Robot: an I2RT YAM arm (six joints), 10 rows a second.
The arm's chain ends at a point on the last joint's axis. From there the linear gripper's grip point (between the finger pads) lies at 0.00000 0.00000 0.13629 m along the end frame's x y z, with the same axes.
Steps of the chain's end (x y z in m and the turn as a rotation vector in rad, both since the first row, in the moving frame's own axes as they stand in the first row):
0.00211 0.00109 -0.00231 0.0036 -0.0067 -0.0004
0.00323 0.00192 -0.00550 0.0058 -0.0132 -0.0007
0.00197 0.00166 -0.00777 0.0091 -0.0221 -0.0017
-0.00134 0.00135 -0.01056 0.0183 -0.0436 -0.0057
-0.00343 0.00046 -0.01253 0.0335 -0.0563 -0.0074
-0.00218 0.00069 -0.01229 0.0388 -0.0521 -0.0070
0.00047 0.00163 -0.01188 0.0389 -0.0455 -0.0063
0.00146 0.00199 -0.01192 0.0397 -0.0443 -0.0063
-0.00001 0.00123 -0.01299 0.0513 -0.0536 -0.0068
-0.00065 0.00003 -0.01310 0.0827 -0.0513 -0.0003
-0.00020 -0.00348 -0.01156 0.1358 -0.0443 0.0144
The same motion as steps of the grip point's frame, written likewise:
0.00120 0.00060 -0.00231 0.0036 -0.0067 -0.0004
0.00143 0.00113 -0.00551 0.0058 -0.0132 -0.0007
-0.00104 0.00042 -0.00781 0.0091 -0.0221 -0.0017
-0.00729 -0.00113 -0.01071 0.0183 -0.0436 -0.0057
-0.01111 -0.00407 -0.01282 0.0335 -0.0563 -0.0074
-0.00929 -0.00457 -0.01258 0.0388 -0.0521 -0.0070
-0.00574 -0.00365 -0.01212 0.0389 -0.0455 -0.0063
-0.00459 -0.00340 -0.01216 0.0397 -0.0443 -0.0063
-0.00733 -0.00573 -0.01336 0.0513 -0.0536 -0.0068
-0.00763 -0.01122 -0.01374 0.0827 -0.0513 -0.0003
-0.00608 -0.02197 -0.01295 0.1358 -0.0443 0.0144

